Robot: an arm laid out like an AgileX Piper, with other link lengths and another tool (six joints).
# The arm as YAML. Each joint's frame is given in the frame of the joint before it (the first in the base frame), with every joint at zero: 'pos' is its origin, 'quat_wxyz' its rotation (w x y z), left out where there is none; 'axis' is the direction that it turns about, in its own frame. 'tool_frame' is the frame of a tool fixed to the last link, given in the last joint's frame.
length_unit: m
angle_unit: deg
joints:
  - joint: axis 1
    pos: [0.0, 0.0, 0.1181]
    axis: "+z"
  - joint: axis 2
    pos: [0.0, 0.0, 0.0]
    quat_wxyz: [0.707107, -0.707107, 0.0, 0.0]
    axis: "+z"
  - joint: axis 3
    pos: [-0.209, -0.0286, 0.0]
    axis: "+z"
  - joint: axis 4
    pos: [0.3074, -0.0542, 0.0]
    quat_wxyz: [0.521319, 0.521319, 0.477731, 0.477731]
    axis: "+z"
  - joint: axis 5
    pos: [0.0, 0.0, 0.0]
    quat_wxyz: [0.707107, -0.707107, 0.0, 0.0]
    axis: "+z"
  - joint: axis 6
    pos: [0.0, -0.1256, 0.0]
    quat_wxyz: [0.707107, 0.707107, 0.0, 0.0]
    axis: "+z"
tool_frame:
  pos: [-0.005, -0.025, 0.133]
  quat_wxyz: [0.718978, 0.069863, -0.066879, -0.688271]
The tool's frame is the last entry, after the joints.
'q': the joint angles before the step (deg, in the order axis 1, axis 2, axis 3, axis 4, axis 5, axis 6). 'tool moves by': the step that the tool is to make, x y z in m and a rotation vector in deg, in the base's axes. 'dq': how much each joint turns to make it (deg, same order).
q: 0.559, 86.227, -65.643, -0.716, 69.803, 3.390
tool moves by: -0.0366, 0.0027, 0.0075, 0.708, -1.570, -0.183
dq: 0.008, -12.271, 10.646, 0.715, 0.048, 0.008
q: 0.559, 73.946, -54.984, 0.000, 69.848, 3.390
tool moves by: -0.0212, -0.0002, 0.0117, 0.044, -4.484, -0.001
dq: 0.002, -12.260, 8.623, 0.000, -0.846, 0.003
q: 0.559, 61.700, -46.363, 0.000, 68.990, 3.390
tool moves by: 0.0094, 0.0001, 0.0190, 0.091, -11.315, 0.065
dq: 0.002, -12.394, 7.897, -0.001, -6.819, -0.066
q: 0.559, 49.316, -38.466, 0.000, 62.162, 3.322
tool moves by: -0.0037, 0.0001, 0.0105, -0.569, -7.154, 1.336
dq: 0.012, -11.387, 7.351, -0.007, -3.113, -1.466
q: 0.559, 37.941, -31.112, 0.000, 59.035, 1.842
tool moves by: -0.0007, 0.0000, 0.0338, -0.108, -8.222, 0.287
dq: -0.008, -10.938, 2.871, 0.006, -0.153, -0.352
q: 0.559, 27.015, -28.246, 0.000, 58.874, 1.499
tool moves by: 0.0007, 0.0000, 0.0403, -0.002, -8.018, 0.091
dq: -0.008, -7.946, 0.141, 0.007, -0.213, -0.131
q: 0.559, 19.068, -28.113, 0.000, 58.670, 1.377
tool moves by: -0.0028, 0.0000, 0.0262, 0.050, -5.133, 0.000
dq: 0.018, -5.122, 0.003, -0.016, -0.014, 0.020
